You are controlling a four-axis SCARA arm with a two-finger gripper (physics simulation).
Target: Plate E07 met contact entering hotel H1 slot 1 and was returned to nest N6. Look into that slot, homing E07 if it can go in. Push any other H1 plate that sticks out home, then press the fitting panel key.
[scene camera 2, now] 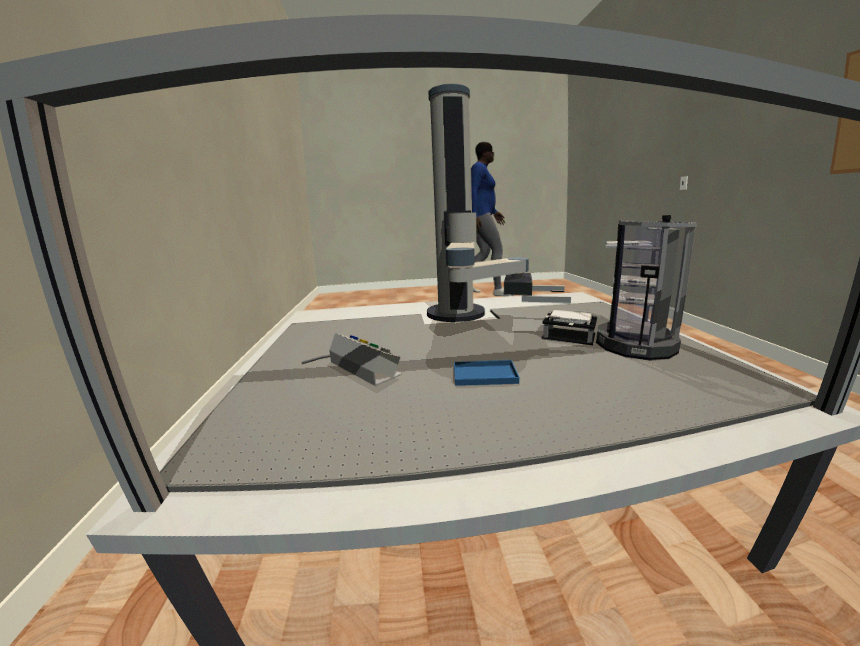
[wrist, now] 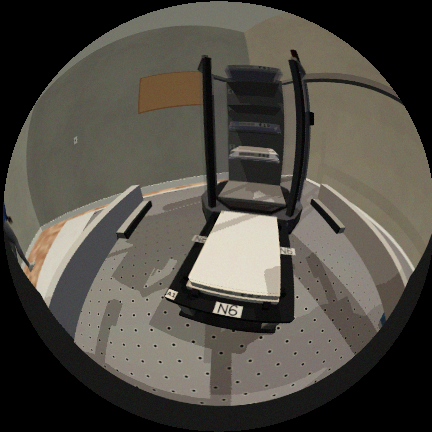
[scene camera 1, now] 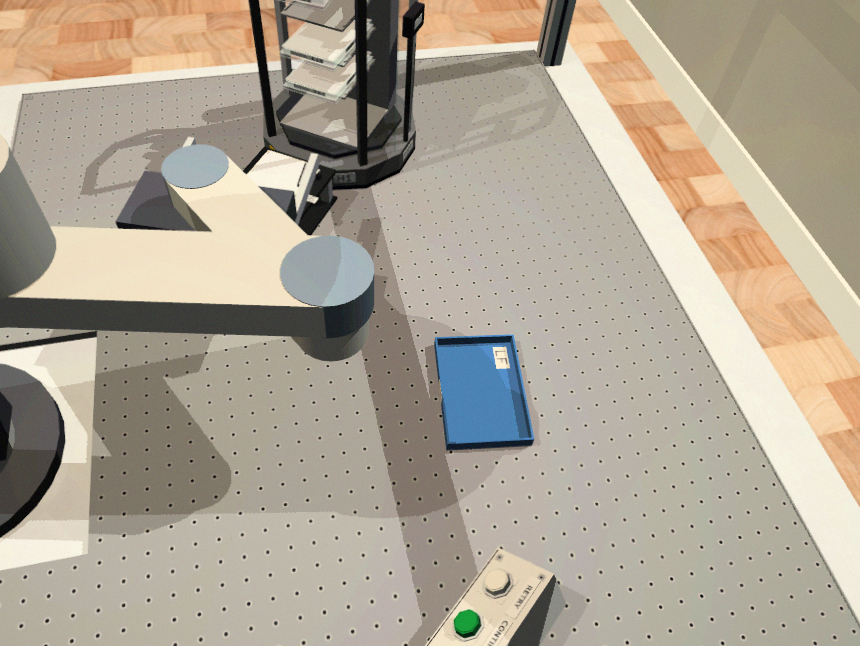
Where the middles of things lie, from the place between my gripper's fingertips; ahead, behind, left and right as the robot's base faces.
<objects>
Right now my hand is 2 cm short of the plate (scene camera 1: 274, 170), 1 cm to the right of it and 7 cm above it. Round my hand: plate rack tower (scene camera 1: 368, 136): 14 cm ahead, 18 cm to the left, 6 cm above.
</objects>
